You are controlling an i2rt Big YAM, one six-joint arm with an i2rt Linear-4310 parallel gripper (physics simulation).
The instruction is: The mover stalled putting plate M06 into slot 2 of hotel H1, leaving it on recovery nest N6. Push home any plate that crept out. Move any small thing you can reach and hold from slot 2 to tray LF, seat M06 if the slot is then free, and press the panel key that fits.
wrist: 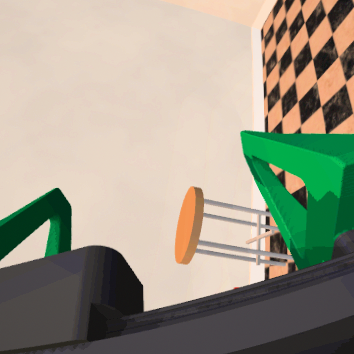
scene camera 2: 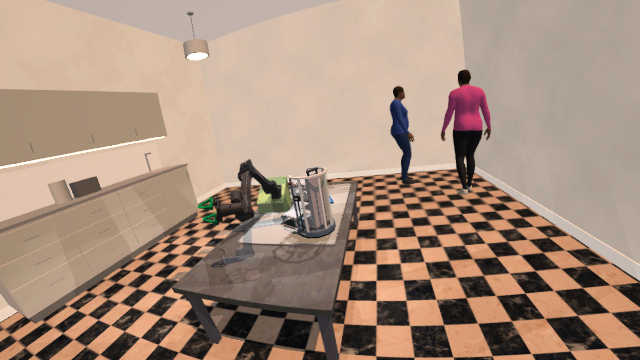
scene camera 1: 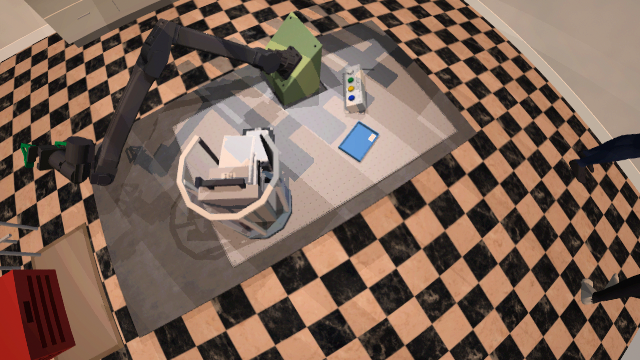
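Where they show: gripper, between the fingertips: [wrist: 149, 170] [scene camera 2: 200, 213] [scene camera 1: 39, 144]; arm's base, origin of its link: [scene camera 2: 276, 192] [scene camera 1: 289, 63].
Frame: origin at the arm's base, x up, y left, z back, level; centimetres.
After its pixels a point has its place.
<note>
My gripper [scene camera 1: 44, 149] {x 21.8, y -88.1, z 1.5 cm} [scene camera 2: 202, 212] {x 21.8, y -88.1, z 1.5 cm} [wrist: 149, 170] {x 21.8, y -88.1, z 1.5 cm} has green fingers, spread wide with nothing between them. It is off the table's left side in scene camera 1, well away from the round cage. The cage, taken as hotel H1 [scene camera 1: 225, 217] {x 24.3, y -43.8, z -51.2 cm} [scene camera 2: 316, 202] {x 8.0, y -48.6, z -46.4 cm}, stands upright on the pale board. White flat pieces [scene camera 1: 235, 147] {x 18.2, y -34.7, z -34.3 cm} show inside its ring; I cannot tell which is M06, or whether any plate sticks out. Slot 2, its contents and nest N6 cannot be made out. A blue tray [scene camera 1: 356, 142] {x -14.9, y 7.9, z -39.3 cm} with a white label, unreadable, lies right of the cage. The key panel [scene camera 1: 355, 101] {x -8.0, y 16.1, z -25.8 cm} has green, yellow and blue buttons.
A green angled block [scene camera 1: 306, 65] {x 3.0, y 3.6, z -7.4 cm} [scene camera 2: 267, 202] {x -6.6, y -6.0, z 7.9 cm} carries the arm's base behind the board [scene camera 1: 320, 175] {x -15.1, y -12.5, z -43.3 cm}. The dark table [scene camera 1: 145, 280] {x -16.4, y -92.2, z -42.4 cm} [scene camera 2: 260, 280] {x -16.3, y -88.8, z -21.6 cm} extends left. A red slotted box [scene camera 1: 45, 310] and a stool [wrist: 189, 225] stand beyond it. Two people [scene camera 2: 400, 117] [scene camera 2: 467, 110] stand in the room.
</note>
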